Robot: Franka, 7 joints.
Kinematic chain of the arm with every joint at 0, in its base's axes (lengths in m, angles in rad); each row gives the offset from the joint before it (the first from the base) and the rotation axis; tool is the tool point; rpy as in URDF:
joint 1: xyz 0 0 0.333 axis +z
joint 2: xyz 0 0 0 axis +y
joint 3: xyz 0 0 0.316 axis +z
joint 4: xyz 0.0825 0 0 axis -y
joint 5: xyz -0.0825 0 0.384 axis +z
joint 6: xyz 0 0 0 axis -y
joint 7: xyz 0.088 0 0 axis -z
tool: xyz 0 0 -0.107 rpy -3.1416 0 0
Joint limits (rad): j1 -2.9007..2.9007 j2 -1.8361..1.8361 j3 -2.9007..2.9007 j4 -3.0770..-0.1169 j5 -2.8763..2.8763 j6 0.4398..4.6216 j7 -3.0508..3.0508
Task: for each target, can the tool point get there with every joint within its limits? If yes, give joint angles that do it. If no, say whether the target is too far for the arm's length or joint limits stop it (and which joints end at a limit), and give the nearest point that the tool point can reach.
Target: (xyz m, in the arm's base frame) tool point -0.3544 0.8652 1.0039
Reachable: no: too far | nearest point -0.2642 0.6450 0.8332 | short by 0.293 m
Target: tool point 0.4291 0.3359 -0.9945
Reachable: no: too far | nearest point 0.3148 0.2464 -0.3479 | short by 0.663 m
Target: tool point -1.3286 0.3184 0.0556
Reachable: no: too far | nearest point -0.8176 0.1959 0.1623 | short by 0.536 m
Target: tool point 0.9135 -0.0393 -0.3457
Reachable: no: too far | nearest point 0.6939 -0.0299 -0.1659 | short by 0.284 m
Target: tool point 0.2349 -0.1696 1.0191
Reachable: yes | joints 1.5132 -0.5272 -1.2540 -0.8986 -1.1102 3.9831 -1.0968
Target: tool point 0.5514 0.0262 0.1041
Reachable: yes | joints -2.1420 -1.2710 1.9743 -2.0606 2.0821 1.2770 -0.9546
